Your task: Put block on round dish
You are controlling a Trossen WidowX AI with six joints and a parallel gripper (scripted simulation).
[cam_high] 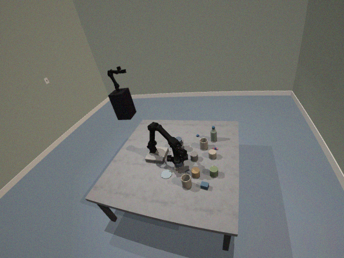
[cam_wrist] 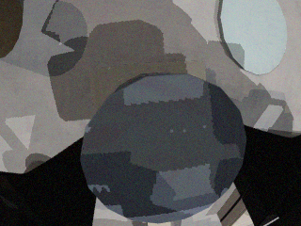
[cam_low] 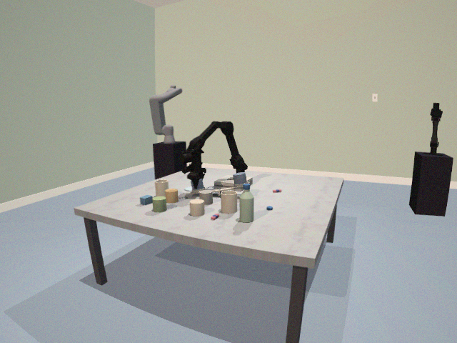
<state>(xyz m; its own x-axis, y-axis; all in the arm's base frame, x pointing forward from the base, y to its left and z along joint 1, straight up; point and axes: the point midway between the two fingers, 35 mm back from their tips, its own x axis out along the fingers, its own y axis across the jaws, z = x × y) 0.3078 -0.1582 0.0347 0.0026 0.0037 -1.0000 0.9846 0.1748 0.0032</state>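
Now: the pale blue round dish 100 mm to the right of my gripper tip, 100 mm behind it and 40 mm below it. Also, from my gripper tip: blue-grey cup 20 mm to the right, 10 mm above; balance beam 130 mm to the left, 20 mm behind, 10 mm below; orange cylinder 150 mm ahead, 70 mm to the right, 10 mm below.
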